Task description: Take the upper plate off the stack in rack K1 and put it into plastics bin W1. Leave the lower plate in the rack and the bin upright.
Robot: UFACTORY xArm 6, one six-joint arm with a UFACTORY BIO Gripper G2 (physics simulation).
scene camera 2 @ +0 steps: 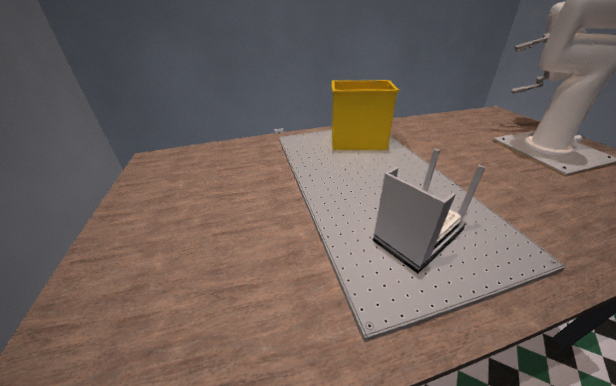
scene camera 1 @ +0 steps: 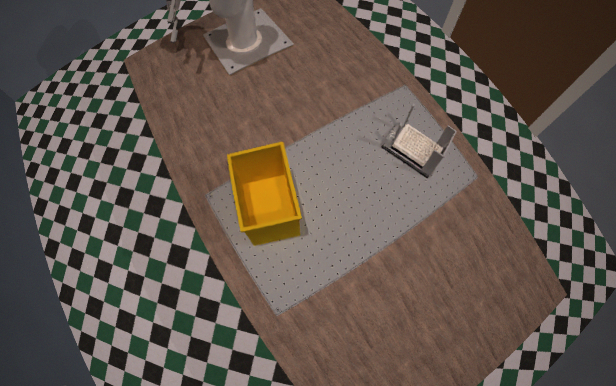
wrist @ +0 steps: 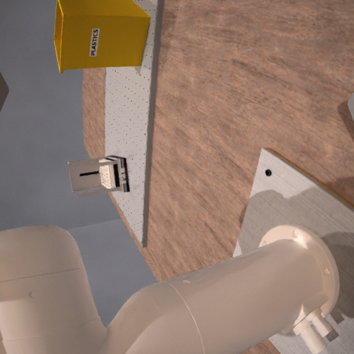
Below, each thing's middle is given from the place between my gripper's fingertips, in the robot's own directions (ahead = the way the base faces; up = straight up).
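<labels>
Relative to the yellow plastics bin W1 (scene camera 1: 266, 203), my gripper is 10 cm above, 10 cm to the right of and 58 cm short of it. The pale plate (scene camera 1: 411, 142) is 15 cm below my hand, 53 cm to the left of it and 58 cm ahead of it.
</labels>
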